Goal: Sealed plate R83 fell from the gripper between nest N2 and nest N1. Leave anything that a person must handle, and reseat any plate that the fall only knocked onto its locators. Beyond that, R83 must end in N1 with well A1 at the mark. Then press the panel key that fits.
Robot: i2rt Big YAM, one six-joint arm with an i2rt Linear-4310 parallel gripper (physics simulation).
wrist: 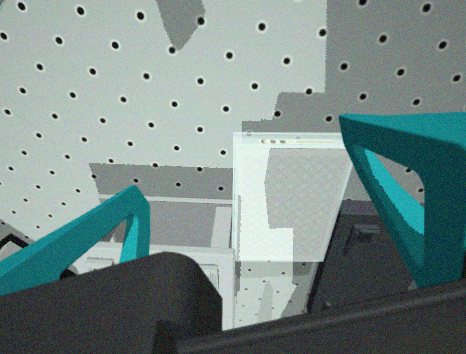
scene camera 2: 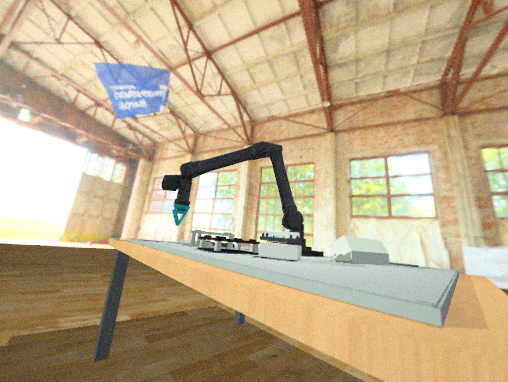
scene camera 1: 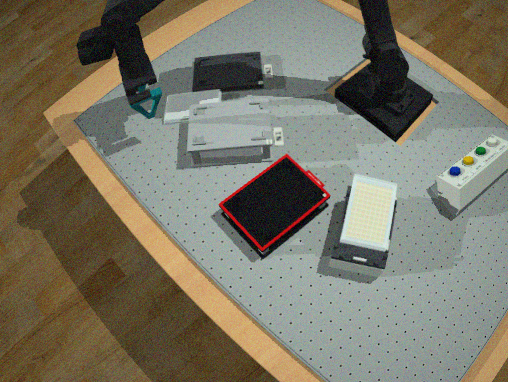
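Where they show: gripper, fingertip midpoint: (wrist: 235, 164) (scene camera 2: 177, 224) (scene camera 1: 146, 103); arm's base, origin of the base link: (scene camera 1: 387, 95).
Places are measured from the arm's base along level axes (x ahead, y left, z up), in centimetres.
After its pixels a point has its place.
Observation:
Clear sealed plate R83 (scene camera 1: 182, 105) {y -33.6, x 32.6, z -0.5 cm} (wrist: 305, 195) {y -34.2, x 31.4, z -0.5 cm} lies on the pegboard between the raised grey nest (scene camera 1: 227, 134) {y -17.2, x 34.3, z 3.8 cm} (wrist: 224, 227) {y -28.1, x 33.9, z 0.7 cm} and the low dark nest (scene camera 1: 227, 72) {y -32.9, x 18.8, z -0.4 cm} (wrist: 370, 255) {y -34.3, x 22.1, z -0.5 cm}. Its end with small print faces the top of the wrist view. It lies close beside the grey nest; whether they touch is unclear. My gripper (scene camera 1: 149, 110) {y -35.6, x 40.0, z 5.9 cm} (scene camera 2: 178, 223) {y -35.6, x 40.0, z 5.9 cm} (wrist: 235, 164) {y -35.6, x 40.0, z 5.9 cm} is open and empty, above the board's left part near R83. A pale-yellow-welled plate (scene camera 1: 369, 212) {y 13.9, x 31.4, z 5.5 cm} rests on a dark base (scene camera 1: 357, 256) {y 16.8, x 38.4, z 3.3 cm}. The key panel (scene camera 1: 472, 175) {y 27.3, x 10.3, z 6.0 cm} has blue, yellow, green and white keys.
A black pad with a red rim (scene camera 1: 275, 202) {y -1.3, x 38.9, z 1.9 cm} sits on a dark base between the grey nest and the yellow-welled plate. Small white labels (scene camera 1: 278, 136) {y -12.2, x 25.2, z -2.0 cm} (scene camera 1: 268, 70) {y -26.9, x 11.2, z -2.0 cm} stand beside the two nests, too small to read surely. The arm's base (scene camera 1: 390, 107) {y 3.0, x 4.2, z 1.6 cm} is behind.

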